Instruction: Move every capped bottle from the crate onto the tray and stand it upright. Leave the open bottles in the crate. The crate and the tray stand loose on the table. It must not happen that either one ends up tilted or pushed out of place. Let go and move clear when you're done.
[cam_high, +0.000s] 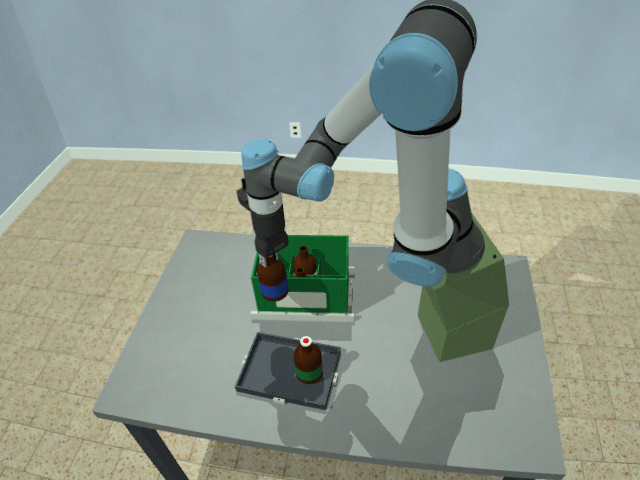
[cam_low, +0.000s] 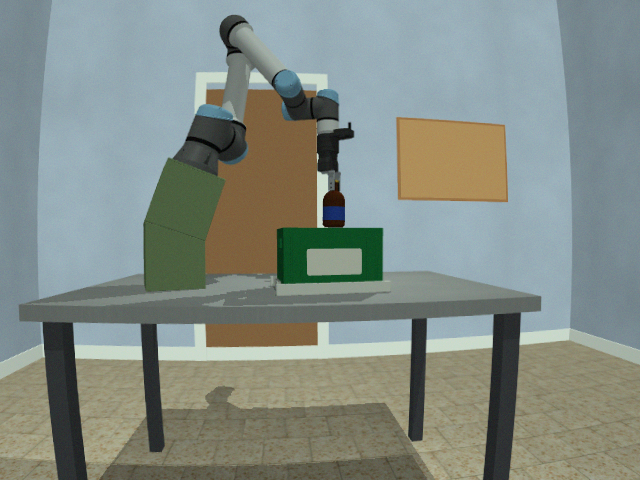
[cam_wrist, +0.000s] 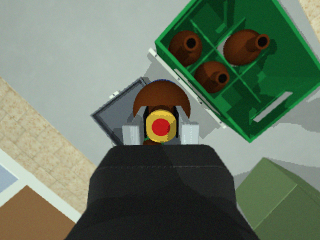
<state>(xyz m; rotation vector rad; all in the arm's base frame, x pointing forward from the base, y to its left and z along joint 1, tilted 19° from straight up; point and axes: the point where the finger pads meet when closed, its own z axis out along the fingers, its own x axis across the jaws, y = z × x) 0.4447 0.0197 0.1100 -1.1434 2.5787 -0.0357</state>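
My hand is 50 mm past the dark grey tray, 130 mm to the right of it and 310 mm above it. Round my hand: green crate 50 mm behind, 160 mm to the right, 240 mm below.
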